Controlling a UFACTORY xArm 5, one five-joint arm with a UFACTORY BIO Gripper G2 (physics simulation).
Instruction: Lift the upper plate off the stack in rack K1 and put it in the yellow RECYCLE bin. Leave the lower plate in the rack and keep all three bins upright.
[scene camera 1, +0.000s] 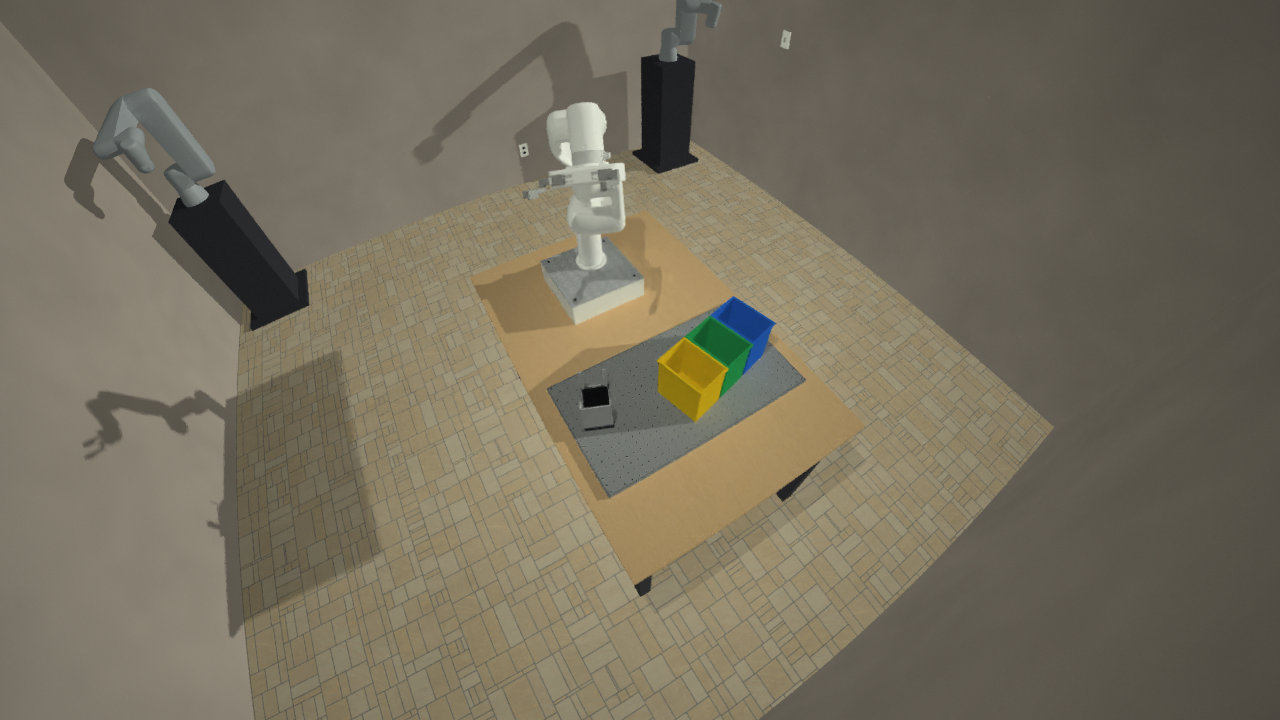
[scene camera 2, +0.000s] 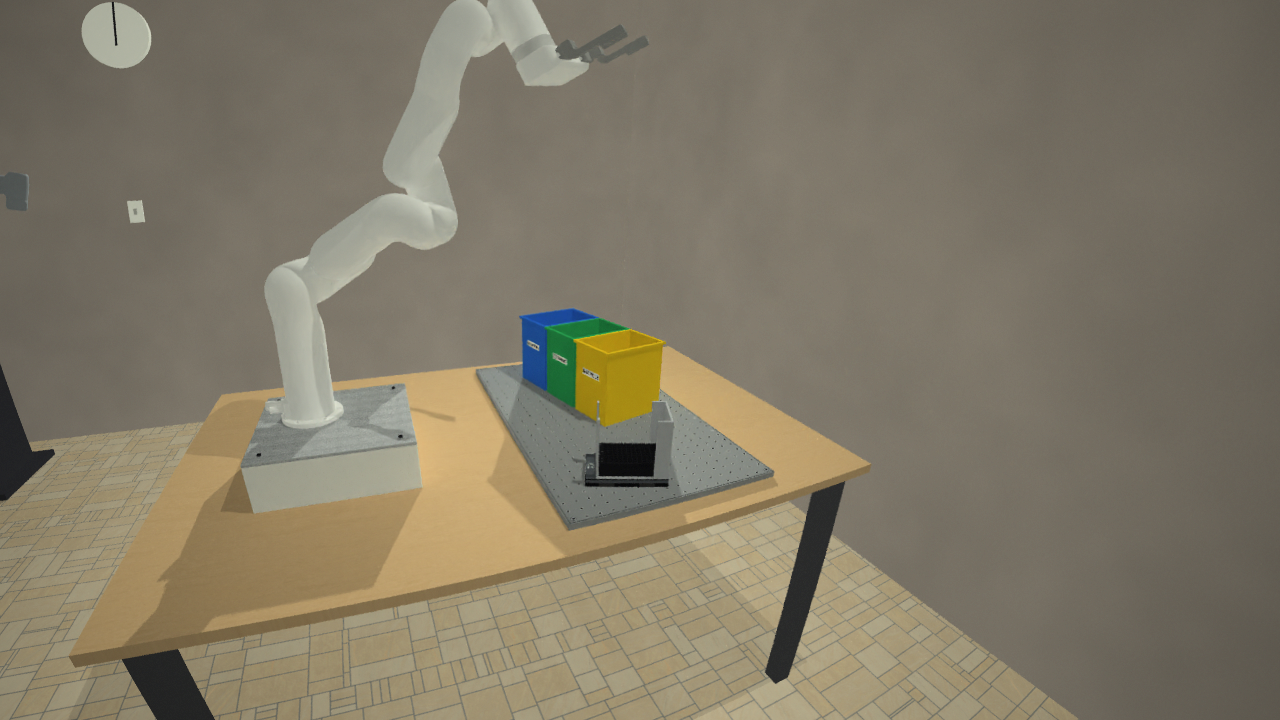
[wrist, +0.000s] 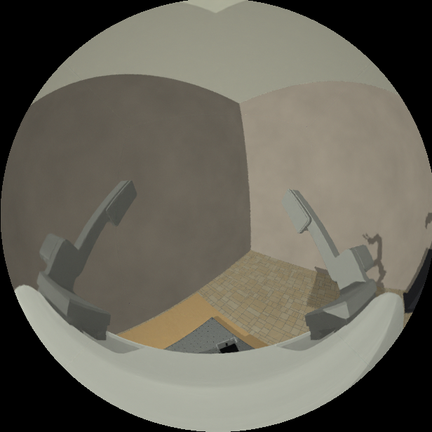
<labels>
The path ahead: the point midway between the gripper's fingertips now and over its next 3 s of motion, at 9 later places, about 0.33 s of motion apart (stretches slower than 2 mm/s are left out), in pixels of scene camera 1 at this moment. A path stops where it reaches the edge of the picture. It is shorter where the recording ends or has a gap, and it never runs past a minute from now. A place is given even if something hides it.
The gripper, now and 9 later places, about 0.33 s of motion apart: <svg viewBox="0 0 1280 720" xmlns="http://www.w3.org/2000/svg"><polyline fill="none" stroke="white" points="563,191 558,216 556,227 557,228 561,227 563,245 568,275 568,275 575,275 576,275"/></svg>
</labels>
